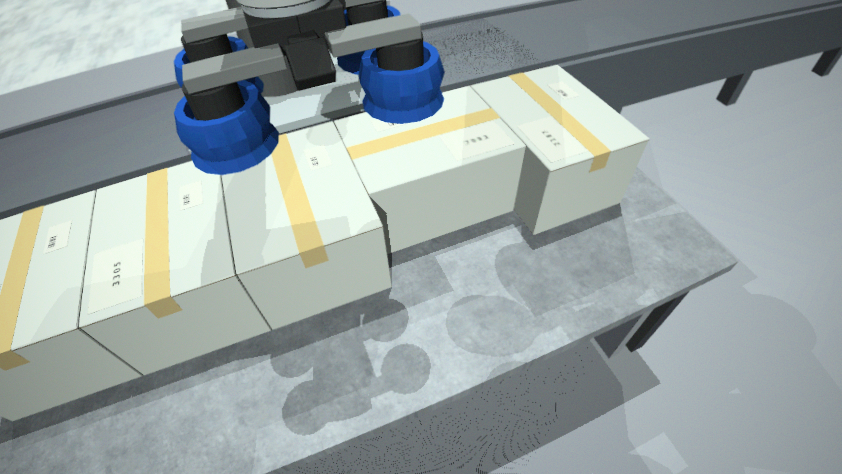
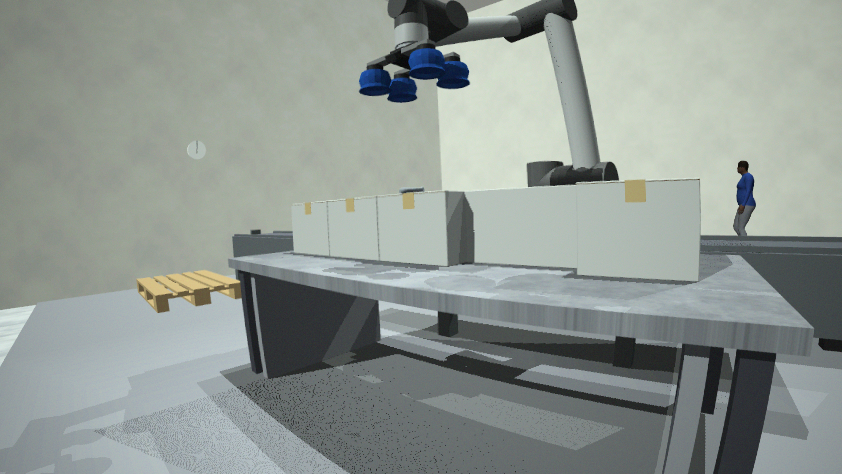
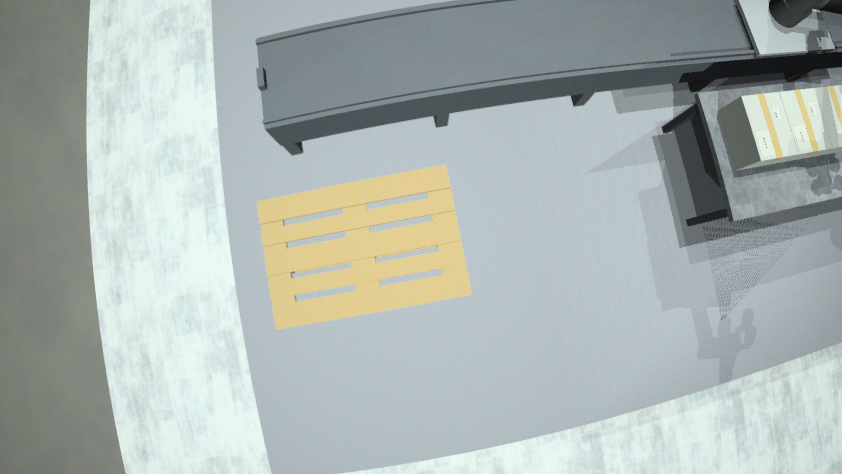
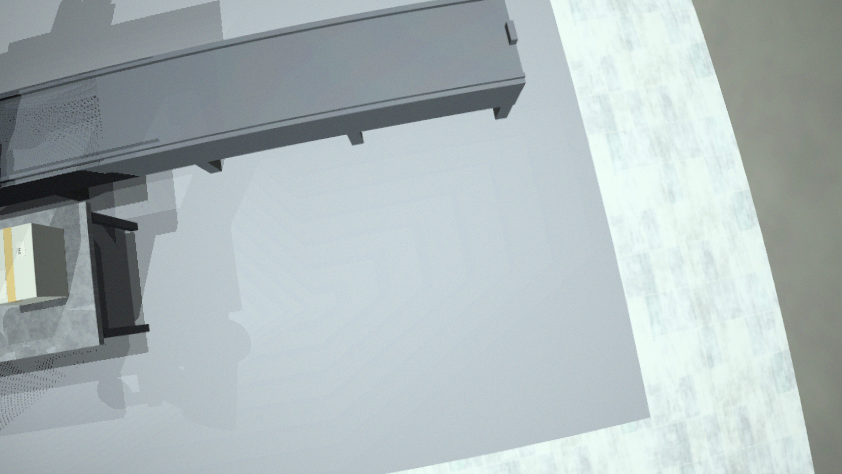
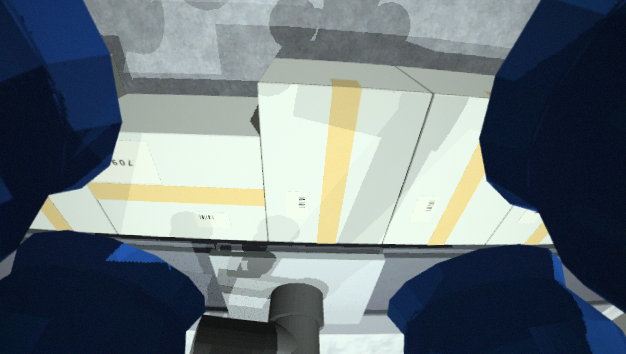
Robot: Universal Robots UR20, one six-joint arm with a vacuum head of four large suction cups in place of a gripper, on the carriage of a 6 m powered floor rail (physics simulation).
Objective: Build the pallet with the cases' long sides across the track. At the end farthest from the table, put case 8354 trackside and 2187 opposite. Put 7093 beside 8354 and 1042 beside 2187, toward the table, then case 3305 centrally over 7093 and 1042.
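Frame: origin at the arm's base, x ahead, y left, z up, level; millimetres.
Seen in the pictures: hand at its tool point: (image 1: 310,95) (image 2: 413,86) (image 5: 300,225); arm's base at its link origin: (image 1: 280,79) (image 3: 783,11) (image 5: 296,296).
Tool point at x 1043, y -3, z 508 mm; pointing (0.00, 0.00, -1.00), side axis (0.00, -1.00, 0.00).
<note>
Pixels of each thing's top centre, then the offset from my tool point to it. Level surfaces: height alone.
- Case 2187 at its top centre: (image 1: 554,109) (image 2: 643,184) (image 4: 9,264) 224 mm back, 609 mm left, 326 mm down
- Case 7093 at its top centre: (image 5: 175,194) (image 1: 425,131) (image 2: 538,189) 272 mm back, 271 mm left, 326 mm down
- Case 3305 at its top centre: (image 1: 156,226) (image 5: 466,187) (image 2: 386,198) (image 3: 806,120) 224 mm back, 357 mm right, 326 mm down
- end case at its top centre: (image 1: 16,271) (image 2: 342,201) (image 3: 770,125) 224 mm back, 646 mm right, 326 mm down
- grey table at its surface level: 548 mm down
Case 2187 (image 1: 627,170) (image 2: 636,235) (image 4: 50,264) stands at the south end of the table. Case 7093 (image 1: 447,188) (image 2: 524,229) (image 5: 200,160) adjoins it, turned lengthwise. Next to 7093 stands a case (image 1: 318,276) (image 2: 412,232) (image 5: 300,150) whose number does not show. Case 3305 (image 1: 120,220) (image 2: 352,229) (image 3: 792,126) (image 5: 435,165) follows. The end case (image 1: 58,294) (image 2: 309,229) (image 3: 754,117) has a number too small to read. I cannot tell which is 8354 or 1042. My gripper (image 1: 300,76) (image 2: 414,76) is open, its cups apart above the row, carrying no case. The slatted pallet (image 3: 318,256) (image 2: 200,296) bears no case.
The grey table (image 1: 677,253) (image 2: 765,306) (image 3: 760,200) (image 4: 76,317) carries the row of cases. The floor rail (image 1: 707,76) (image 2: 771,288) (image 3: 412,70) (image 4: 324,82) runs along behind it. A person (image 2: 745,188) in blue stands beyond the rail.
</note>
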